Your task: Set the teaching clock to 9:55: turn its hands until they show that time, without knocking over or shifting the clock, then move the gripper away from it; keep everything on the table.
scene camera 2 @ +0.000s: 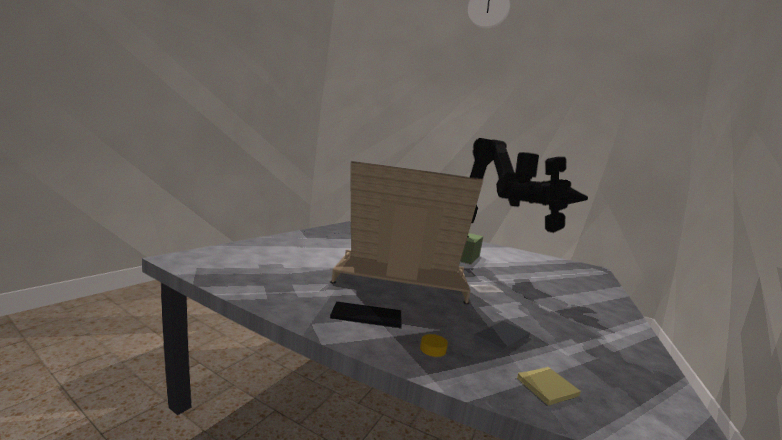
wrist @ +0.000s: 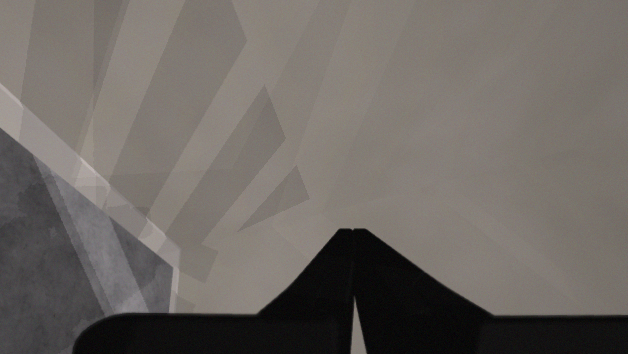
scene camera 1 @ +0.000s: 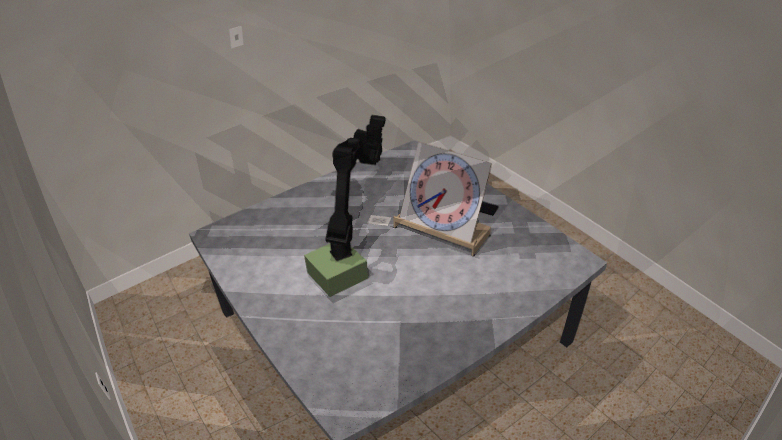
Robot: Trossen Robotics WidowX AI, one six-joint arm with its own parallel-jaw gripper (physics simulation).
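Pixels of known places: gripper, fingertip midpoint: (scene camera 2: 587,198) (wrist: 351,242); arm's base, link origin: (scene camera 1: 340,253).
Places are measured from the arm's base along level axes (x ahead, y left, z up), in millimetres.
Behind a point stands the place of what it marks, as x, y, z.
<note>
The teaching clock (scene camera 1: 458,218) @(463, -80, 27) (scene camera 2: 415,191) @(507, 45, 185) stands upright on its wooden stand; its back shows in scene camera 2. The long blue hand (scene camera 1: 429,200) @(407, 40, 62) points between 7 and 8, nearer 8. The short red hand (scene camera 1: 439,200) @(435, 11, 69) points about midway between 6 and 7. My gripper (scene camera 2: 586,197) @(377, 435, 232) (wrist: 351,242) @(377, 435, 232) is shut and empty, its fingertips touching. It is raised high above the table (scene camera 1: 273,262) @(-221, 190, -88) (scene camera 2: 229,262) @(733, -398, -87), to the side of the clock and apart from it. Its fingertips are hard to make out in scene camera 1. The clock does not show in the wrist view.
The arm's green base block (scene camera 1: 344,278) @(-36, -97, -32) (scene camera 2: 473,249) @(44, 81, -28) stands in front of the clock. A white card (scene camera 1: 378,220) @(267, 214, -87) (scene camera 2: 486,288) @(270, 211, -86) lies beside the stand. Behind the clock lie a black bar (scene camera 1: 489,208) @(709, 26, -79) (scene camera 2: 366,314) @(697, 70, -79), a yellow-orange disc (scene camera 2: 433,345) @(728, 244, -68), a grey slab (scene camera 2: 503,334) @(563, 336, -77) and a yellow pad (scene camera 2: 549,386) @(701, 451, -77).
</note>
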